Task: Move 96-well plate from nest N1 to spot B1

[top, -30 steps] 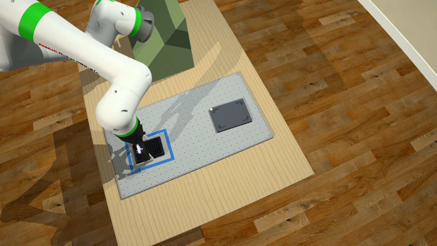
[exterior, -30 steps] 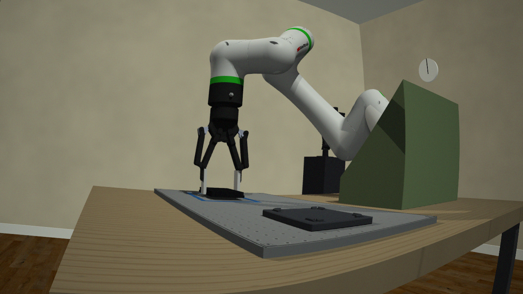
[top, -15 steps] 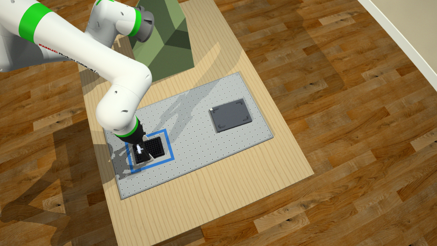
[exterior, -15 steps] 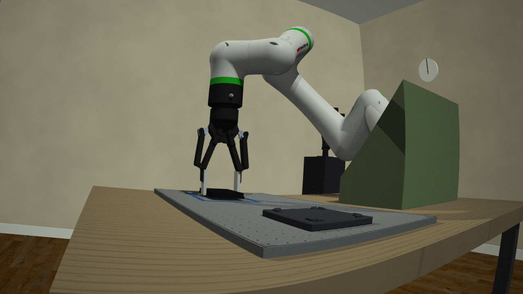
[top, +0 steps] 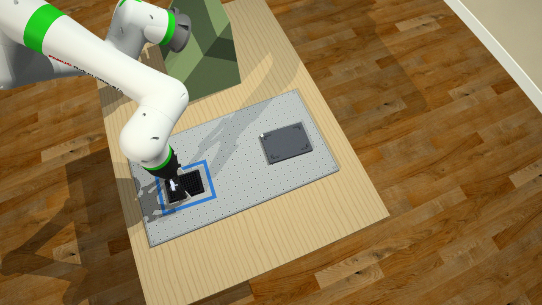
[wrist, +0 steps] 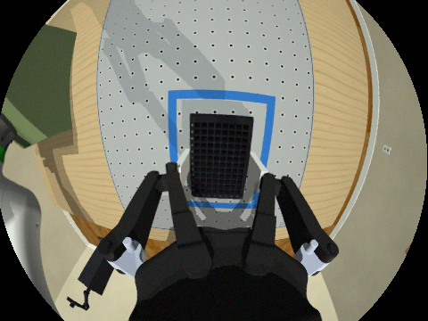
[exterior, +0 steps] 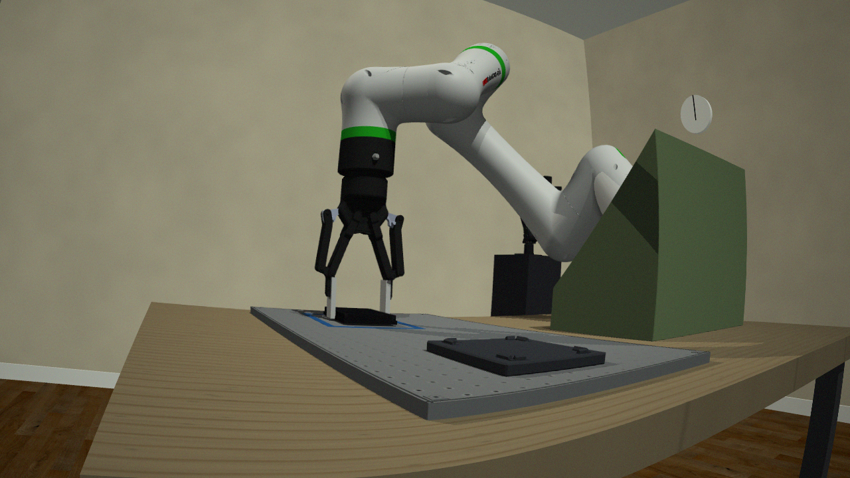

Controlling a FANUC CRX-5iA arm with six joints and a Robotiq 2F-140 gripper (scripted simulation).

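The 96-well plate lies 20 mm below my hand. The rest, counted from my hand: plate nest N1: 40 mm ahead, 390 mm to the left, 20 mm below.
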